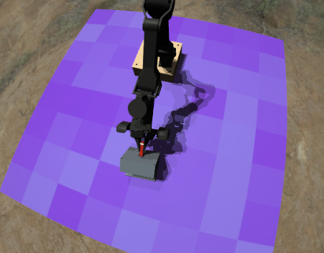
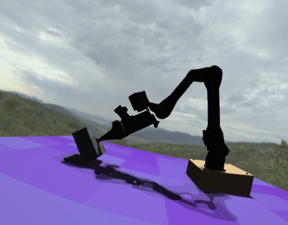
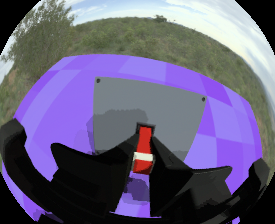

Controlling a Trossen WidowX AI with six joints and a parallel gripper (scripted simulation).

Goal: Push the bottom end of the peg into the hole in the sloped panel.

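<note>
The peg is 10 mm behind my gripper tip and 10 mm above it. Round my gripper tip: flat dark foot (60 mm ahead, 90 mm below); then grey sloped panel (40 mm ahead, 30 mm below).
</note>
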